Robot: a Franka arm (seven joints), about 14 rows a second.
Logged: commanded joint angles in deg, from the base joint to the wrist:
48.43, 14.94, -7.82, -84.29, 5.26, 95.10, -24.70
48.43, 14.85, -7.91, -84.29, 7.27, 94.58, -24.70
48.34, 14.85, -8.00, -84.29, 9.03, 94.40, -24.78
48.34, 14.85, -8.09, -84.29, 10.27, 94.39, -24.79
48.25, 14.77, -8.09, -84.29, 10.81, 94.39, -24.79
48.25, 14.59, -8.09, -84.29, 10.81, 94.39, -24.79
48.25, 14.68, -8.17, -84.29, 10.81, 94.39, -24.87
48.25, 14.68, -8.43, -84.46, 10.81, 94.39, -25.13
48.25, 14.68, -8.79, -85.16, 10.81, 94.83, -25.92
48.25, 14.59, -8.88, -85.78, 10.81, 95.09, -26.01
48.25, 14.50, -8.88, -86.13, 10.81, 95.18, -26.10
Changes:
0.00, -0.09, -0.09, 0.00, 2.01, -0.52, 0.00
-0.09, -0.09, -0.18, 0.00, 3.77, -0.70, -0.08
-0.09, -0.09, -0.27, 0.00, 5.01, -0.71, -0.09
-0.18, -0.17, -0.27, 0.00, 5.55, -0.71, -0.09
-0.18, -0.35, -0.27, 0.00, 5.55, -0.71, -0.09
-0.18, -0.26, -0.35, 0.00, 5.55, -0.71, -0.17
-0.18, -0.26, -0.61, -0.17, 5.55, -0.71, -0.43
-0.18, -0.26, -0.97, -0.87, 5.55, -0.27, -1.22
-0.18, -0.35, -1.06, -1.49, 5.55, -0.01, -1.31
-0.18, -0.44, -1.06, -1.84, 5.55, 0.08, -1.40

